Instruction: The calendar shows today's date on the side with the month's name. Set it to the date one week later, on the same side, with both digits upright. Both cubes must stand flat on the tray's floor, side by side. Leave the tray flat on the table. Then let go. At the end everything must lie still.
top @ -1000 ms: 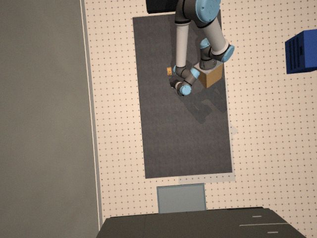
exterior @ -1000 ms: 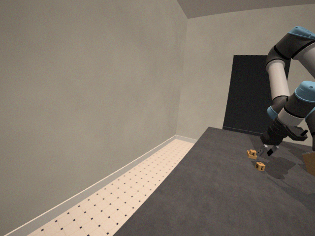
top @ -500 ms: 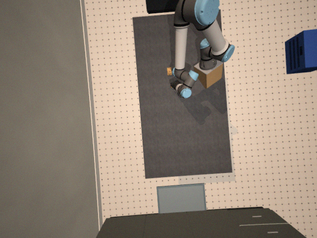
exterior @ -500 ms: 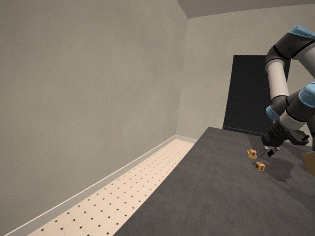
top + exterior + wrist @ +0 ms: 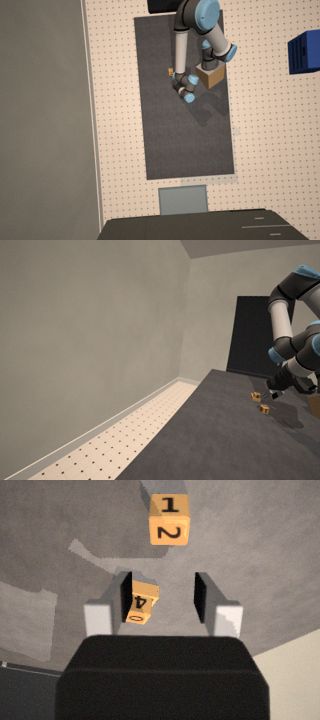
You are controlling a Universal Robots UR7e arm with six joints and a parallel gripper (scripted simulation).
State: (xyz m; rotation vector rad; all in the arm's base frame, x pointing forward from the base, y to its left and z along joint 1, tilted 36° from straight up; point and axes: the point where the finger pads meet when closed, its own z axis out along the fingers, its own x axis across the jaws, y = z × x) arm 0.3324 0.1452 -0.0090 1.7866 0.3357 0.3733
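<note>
The number cube lies 80 mm below my hand, 10 mm to the right of it and 10 mm ahead of it.
</note>
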